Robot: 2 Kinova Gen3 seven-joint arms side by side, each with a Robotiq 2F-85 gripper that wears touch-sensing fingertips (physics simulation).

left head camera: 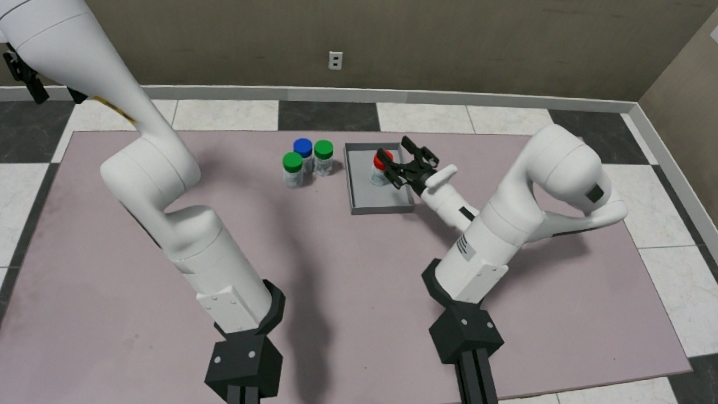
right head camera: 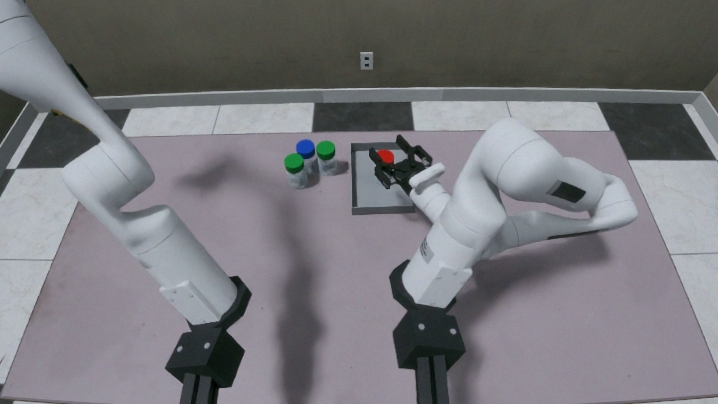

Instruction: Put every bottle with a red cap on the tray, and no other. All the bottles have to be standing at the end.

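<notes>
The red-capped bottle [left head camera: 379, 176] [right head camera: 385, 156] stands upright inside the grey tray [left head camera: 382, 209] [right head camera: 382, 210], partly hidden behind a finger. My right gripper [left head camera: 393, 146] [right head camera: 386, 145] is open and empty, low over the tray, its fingers spread around the top of that bottle. A green-capped bottle [left head camera: 292, 173] [right head camera: 295, 173], a blue-capped bottle [left head camera: 302, 147] [right head camera: 305, 148] and another green-capped bottle [left head camera: 323, 156] [right head camera: 326, 158] stand upright close together left of the tray. My left gripper [left head camera: 59, 96] is open and empty at the upper left, partly hidden by its arm; its fingertips do not show in the right head camera.
The pink table top [left head camera: 351, 281] [right head camera: 346, 281] bears both arms' stands at the front. The left arm reaches up over the table's left side. The right arm bends out over the right side, with its forearm close to the tray's right edge. A wall stands behind the table.
</notes>
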